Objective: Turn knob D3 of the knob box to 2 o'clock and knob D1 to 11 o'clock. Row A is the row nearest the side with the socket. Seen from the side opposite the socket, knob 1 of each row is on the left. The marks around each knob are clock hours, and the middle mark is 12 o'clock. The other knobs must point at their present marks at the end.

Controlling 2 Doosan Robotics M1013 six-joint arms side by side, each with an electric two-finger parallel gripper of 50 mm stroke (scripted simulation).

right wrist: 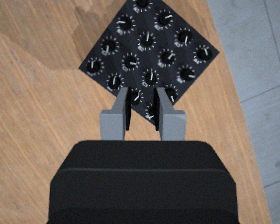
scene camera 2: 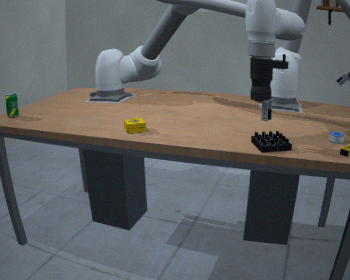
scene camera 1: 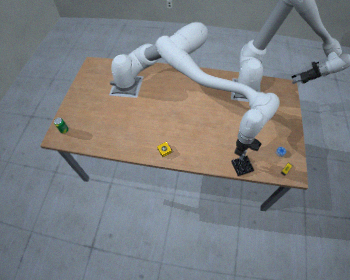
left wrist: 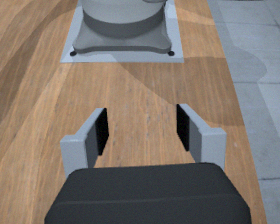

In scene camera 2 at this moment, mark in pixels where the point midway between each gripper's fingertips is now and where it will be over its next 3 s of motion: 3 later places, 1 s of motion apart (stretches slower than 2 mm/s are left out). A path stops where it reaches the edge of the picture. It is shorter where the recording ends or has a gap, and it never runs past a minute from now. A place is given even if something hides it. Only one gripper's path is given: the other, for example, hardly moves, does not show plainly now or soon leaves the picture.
My right gripper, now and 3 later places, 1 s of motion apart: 266, 119; 264, 118; 264, 126; 263, 132
